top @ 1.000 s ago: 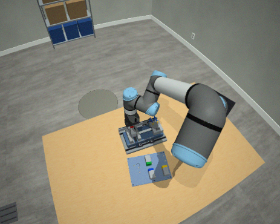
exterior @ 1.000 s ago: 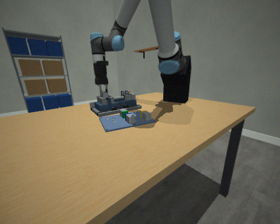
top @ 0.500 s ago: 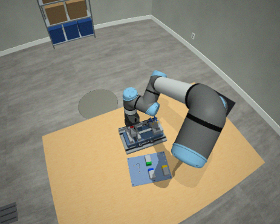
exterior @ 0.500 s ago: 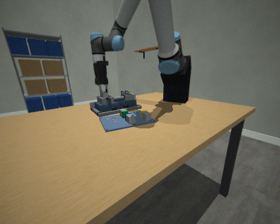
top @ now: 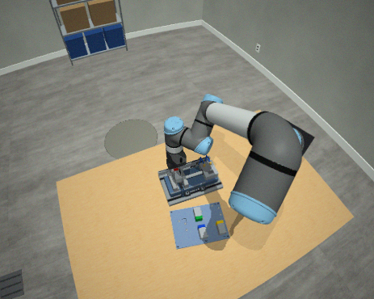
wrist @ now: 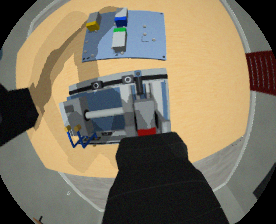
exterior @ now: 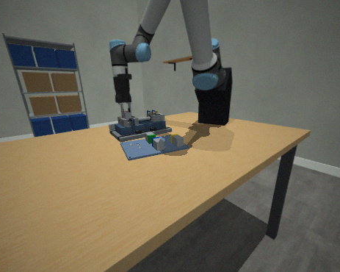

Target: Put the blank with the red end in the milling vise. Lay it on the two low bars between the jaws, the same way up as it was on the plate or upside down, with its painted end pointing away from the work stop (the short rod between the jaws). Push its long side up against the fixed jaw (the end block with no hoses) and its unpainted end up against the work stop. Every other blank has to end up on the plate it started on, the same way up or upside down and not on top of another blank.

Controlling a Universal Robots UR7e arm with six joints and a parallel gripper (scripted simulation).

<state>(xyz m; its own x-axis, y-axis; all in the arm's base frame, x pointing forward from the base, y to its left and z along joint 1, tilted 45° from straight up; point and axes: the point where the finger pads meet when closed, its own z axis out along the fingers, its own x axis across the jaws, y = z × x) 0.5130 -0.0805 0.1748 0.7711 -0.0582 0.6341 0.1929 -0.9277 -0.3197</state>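
My hand is 20 mm above the red-ended blank. Round my hand: green-ended blank (80 mm behind, 180 mm to the left, 100 mm below); then milling vise (70 mm behind, 10 mm to the right, 90 mm below); then plate (80 mm behind, 220 mm to the left, 120 mm below).
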